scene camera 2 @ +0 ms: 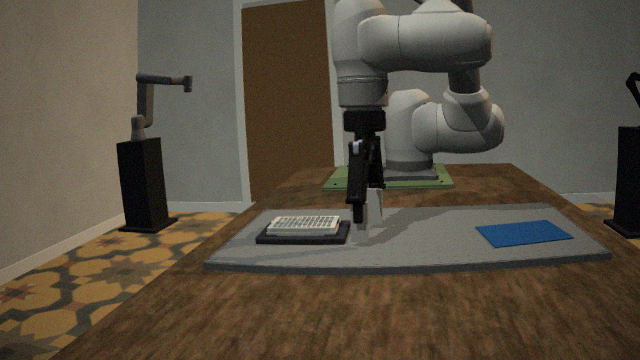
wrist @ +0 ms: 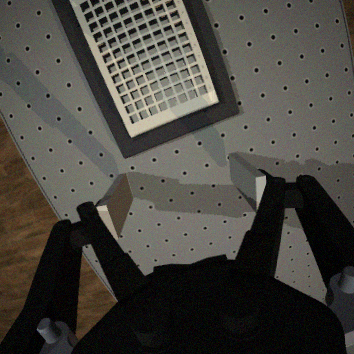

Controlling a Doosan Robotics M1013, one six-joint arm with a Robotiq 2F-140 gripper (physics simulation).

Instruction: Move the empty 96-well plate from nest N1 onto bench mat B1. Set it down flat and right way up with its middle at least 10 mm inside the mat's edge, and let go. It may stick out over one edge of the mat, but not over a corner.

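Places are measured from the arm's base along level axes (x up, y left, z back), in centimetres.
Pixels of known places: gripper, fingertip midpoint: (scene camera 2: pixel 367 232) (wrist: pixel 178 176); arm's base at its link origin: (scene camera 2: pixel 409 175).
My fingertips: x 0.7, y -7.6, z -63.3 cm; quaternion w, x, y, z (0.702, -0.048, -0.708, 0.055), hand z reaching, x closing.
Note:
Ahead of a thing's pixels: the offset from my fingertips to its top centre. Level surfaces: height alone.
The white 96-well plate @(dx +1.8, dy -12.0, dz +1.1 cm) (scene camera 2: pixel 303 225) (wrist: pixel 150 60) sits flat in the dark nest N1 @(dx +0.6, dy -12.0, dz +1.1 cm) (scene camera 2: pixel 302 240) (wrist: pixel 178 135), on the left part of the grey board in the scene view. My gripper (scene camera 2: pixel 369 220) (wrist: pixel 178 176) is open and empty. Its pads are low above the board, to the right of the nest in the scene view. In the wrist view the plate and nest lie beyond the fingertips, and their far end is cut off. The blue bench mat B1 @(dx -0.6 cm) (scene camera 2: pixel 524 233) lies flat on the right part of the board; it does not show in the wrist view.
The grey perforated board @(dx -0.8 cm) (scene camera 2: pixel 425 252) (wrist: pixel 280 120) lies on the brown wooden table @(dx -2.1 cm) (scene camera 2: pixel 350 310) (wrist: pixel 25 200) and carries nest and mat. The robot's base stands on a green plate (scene camera 2: pixel 400 185) behind the board. Two dark pedestals (scene camera 2: pixel 142 185) (scene camera 2: pixel 629 180) stand on the floor either side.

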